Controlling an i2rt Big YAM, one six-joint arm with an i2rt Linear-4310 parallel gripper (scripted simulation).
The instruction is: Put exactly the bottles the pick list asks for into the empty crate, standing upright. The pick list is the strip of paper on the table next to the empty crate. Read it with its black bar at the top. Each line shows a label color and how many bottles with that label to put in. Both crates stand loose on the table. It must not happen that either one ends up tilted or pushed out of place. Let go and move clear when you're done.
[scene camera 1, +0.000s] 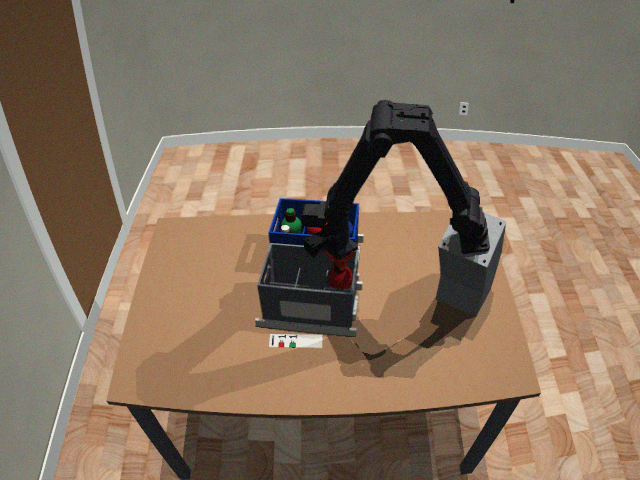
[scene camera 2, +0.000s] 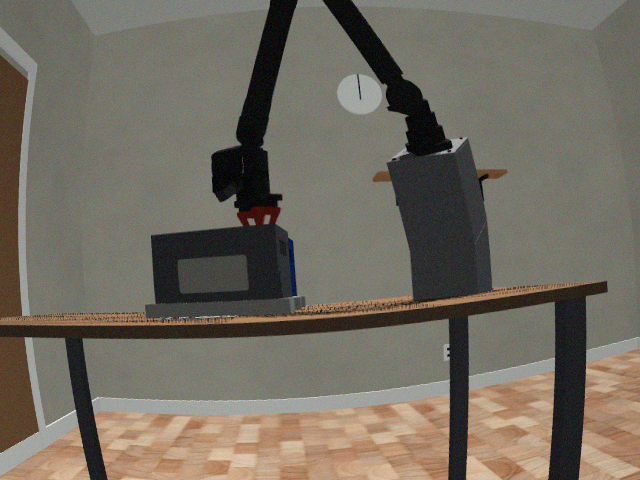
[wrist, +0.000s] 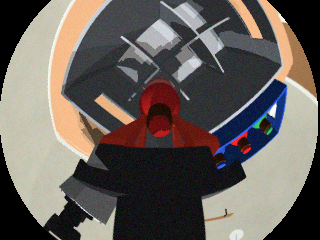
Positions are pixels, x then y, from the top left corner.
Labels:
grey crate: scene camera 1 311,300; scene camera 2; wrist
same spot on grey crate: (wrist: 102,62) = (scene camera 2: 260,267)

